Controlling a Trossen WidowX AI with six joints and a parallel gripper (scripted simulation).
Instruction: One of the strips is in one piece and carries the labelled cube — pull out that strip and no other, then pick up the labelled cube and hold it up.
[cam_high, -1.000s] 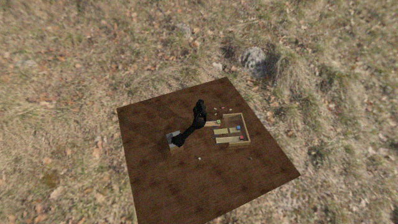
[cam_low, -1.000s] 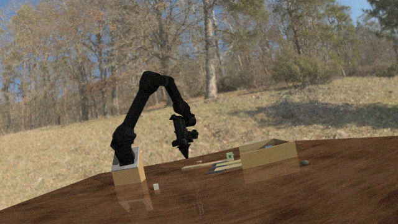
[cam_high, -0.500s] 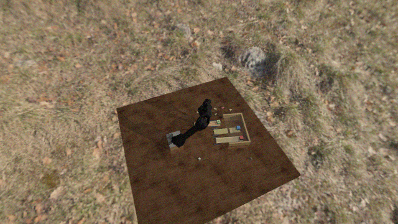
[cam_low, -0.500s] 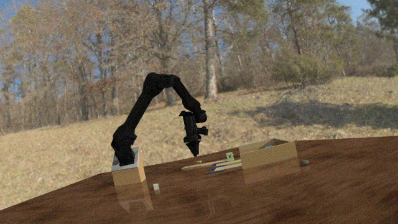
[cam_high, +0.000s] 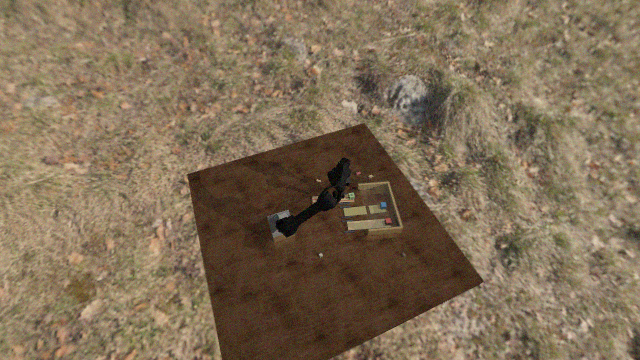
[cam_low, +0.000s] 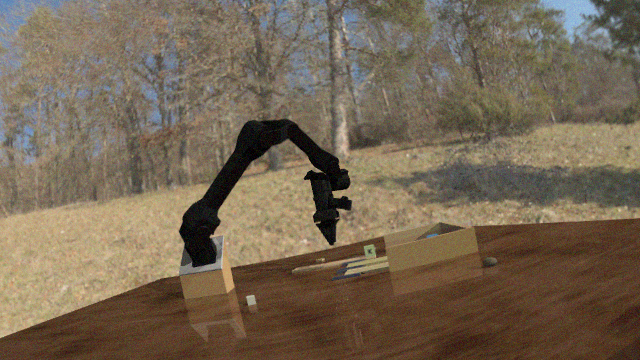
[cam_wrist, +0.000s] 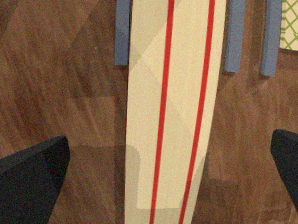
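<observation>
My gripper tip is 10 cm short of the green labelled cube, 4 cm to the left of it and 4 cm above it. From my gripper tip the other things lie so: green-patterned strip (7 cm ahead, 13 cm to the right, 6 cm below); then pebble (18 cm ahead, 48 cm to the right, 6 cm below); then white block (22 cm behind, 30 cm to the right, 5 cm below).
</observation>
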